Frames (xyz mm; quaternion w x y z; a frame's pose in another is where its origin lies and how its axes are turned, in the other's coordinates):
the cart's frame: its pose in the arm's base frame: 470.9 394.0 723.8 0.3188 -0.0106 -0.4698 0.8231
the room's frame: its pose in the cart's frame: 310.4 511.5 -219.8 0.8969 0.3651 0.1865 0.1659
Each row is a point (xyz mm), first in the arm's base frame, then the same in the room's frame.
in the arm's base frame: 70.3 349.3 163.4
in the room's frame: -102.1 177.1 -121.4
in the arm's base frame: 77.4 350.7 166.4
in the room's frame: -108.2 172.2 -120.5
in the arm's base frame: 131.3 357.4 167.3
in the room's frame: -151.1 142.0 -134.4
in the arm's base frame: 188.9 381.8 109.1
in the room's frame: -176.3 105.0 -207.2
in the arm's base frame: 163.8 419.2 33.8
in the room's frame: -121.2 96.6 -274.9
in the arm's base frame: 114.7 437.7 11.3
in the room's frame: -65.8 106.3 -284.4
